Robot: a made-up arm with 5 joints.
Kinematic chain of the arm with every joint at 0, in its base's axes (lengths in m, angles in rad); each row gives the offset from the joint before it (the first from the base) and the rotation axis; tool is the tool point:
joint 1: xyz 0 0 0.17 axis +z
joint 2: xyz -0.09 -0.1 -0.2 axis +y
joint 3: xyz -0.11 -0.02 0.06 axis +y
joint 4: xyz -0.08 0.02 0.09 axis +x
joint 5: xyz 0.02 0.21 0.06 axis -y
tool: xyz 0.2 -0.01 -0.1
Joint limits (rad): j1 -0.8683..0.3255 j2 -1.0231..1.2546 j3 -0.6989..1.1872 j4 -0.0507..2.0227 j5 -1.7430..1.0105
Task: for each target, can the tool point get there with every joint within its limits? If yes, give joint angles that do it. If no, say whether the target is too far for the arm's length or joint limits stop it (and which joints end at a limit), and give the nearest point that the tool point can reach.
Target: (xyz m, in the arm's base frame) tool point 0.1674 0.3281 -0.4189
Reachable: no: joint limits stop it (at a limit: joint 1, joint 2, joint 3, joint 5) | nearest point -0.0375 0.2421 -0.2893 | short by 0.257 m
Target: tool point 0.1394 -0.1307 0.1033
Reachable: yes | joints -0.6236 0.7969 0.2422 1.2975 0.0876
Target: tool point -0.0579 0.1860 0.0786
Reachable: yes | joints -0.5670 0.9188 -0.4147 0.1813 -0.9607
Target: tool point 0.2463 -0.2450 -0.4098
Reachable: no: joint limits stop it (at a limit: joint 1, joint 2, joint 5) | nearest point 0.1419 -0.1837 -0.2302 | short by 0.217 m
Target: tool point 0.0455 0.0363 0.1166
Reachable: yes | joints -0.3570 -0.2736 0.7921 0.7884 0.1330
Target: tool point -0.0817 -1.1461 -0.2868
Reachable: no: too far | nearest point -0.2769 -0.4585 0.0078 | short by 0.773 m
